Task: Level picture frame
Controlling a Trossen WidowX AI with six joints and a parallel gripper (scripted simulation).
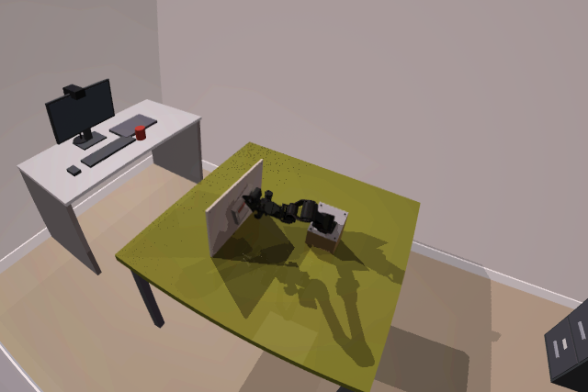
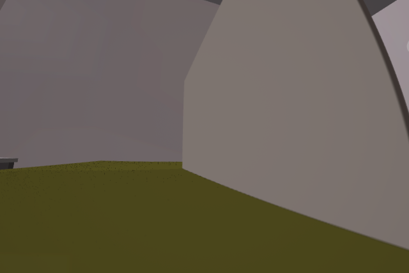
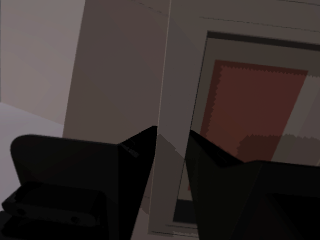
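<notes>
Now: gripper tip 5 cm above the picture frame, 1 cm to the left of it and 1 cm short of it. From my gripper tip the other things lie so: wall panel 6 cm below, 2 cm ahead, 1 cm to the left.
</notes>
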